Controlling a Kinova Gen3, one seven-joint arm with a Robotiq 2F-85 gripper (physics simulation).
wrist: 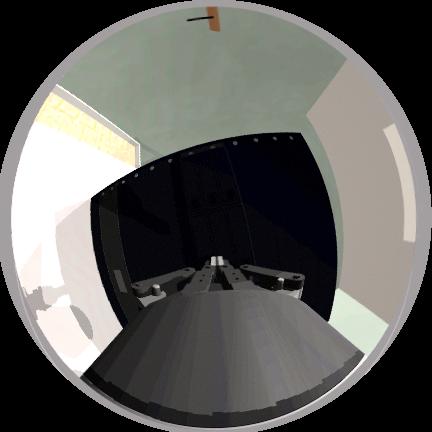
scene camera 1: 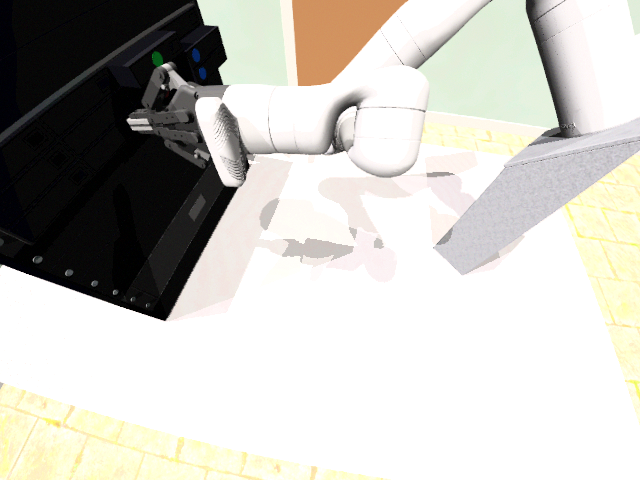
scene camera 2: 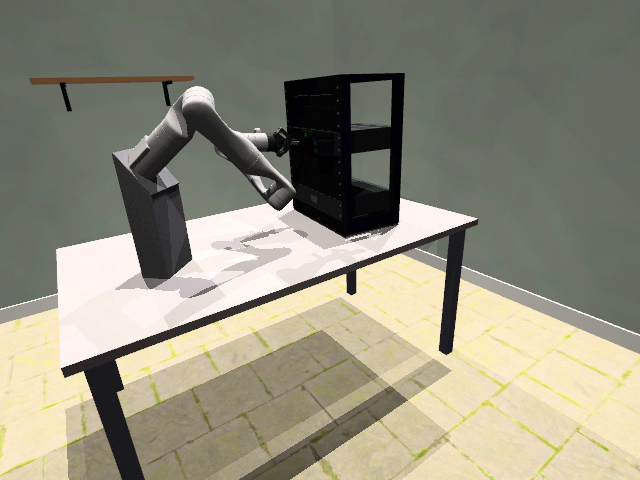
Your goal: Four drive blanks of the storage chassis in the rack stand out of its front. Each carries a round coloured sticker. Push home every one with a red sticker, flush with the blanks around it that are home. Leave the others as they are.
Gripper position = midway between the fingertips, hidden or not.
Observation:
In view: the gripper (wrist: pixel 216 263) and a black rack (scene camera 1: pixel 101 209).
The black rack also shows in the wrist view (wrist: pixel 259 199) and in scene camera 2 (scene camera 2: pixel 320 164).

